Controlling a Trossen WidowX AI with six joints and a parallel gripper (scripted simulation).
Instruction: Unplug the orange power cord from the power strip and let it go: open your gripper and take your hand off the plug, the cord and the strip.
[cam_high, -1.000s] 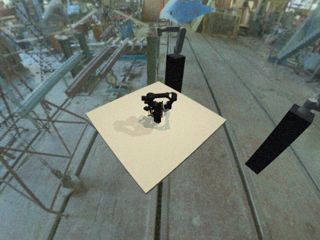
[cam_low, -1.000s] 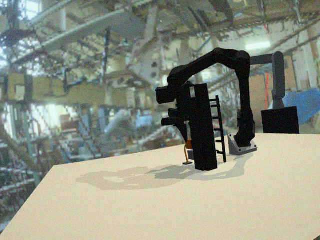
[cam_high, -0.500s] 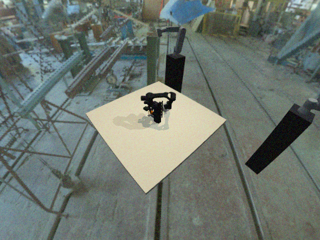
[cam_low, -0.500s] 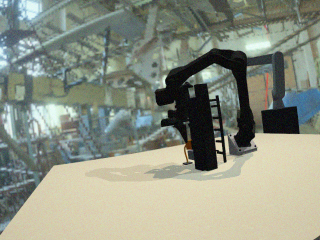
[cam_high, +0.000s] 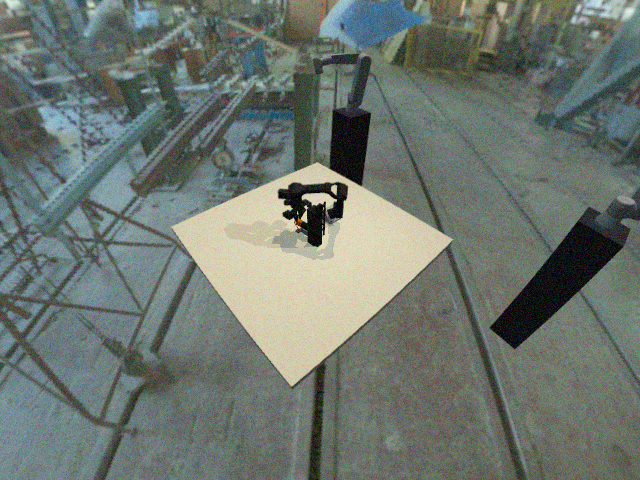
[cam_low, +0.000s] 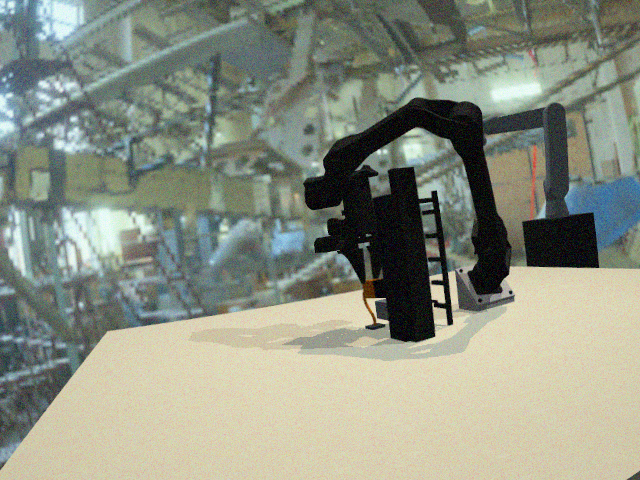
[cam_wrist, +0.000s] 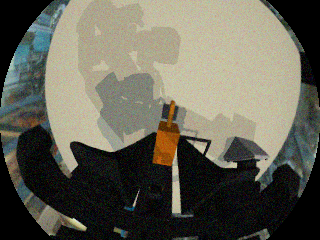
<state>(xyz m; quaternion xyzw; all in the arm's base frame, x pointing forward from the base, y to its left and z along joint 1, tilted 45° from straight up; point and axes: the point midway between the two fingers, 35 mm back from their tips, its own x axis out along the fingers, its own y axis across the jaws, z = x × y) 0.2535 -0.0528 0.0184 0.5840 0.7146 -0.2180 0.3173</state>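
The orange plug lies 10 mm behind my gripper tip and 30 mm to the left of it. Round my gripper tip: tall black block (30 mm behind, 160 mm to the left, 50 mm above).
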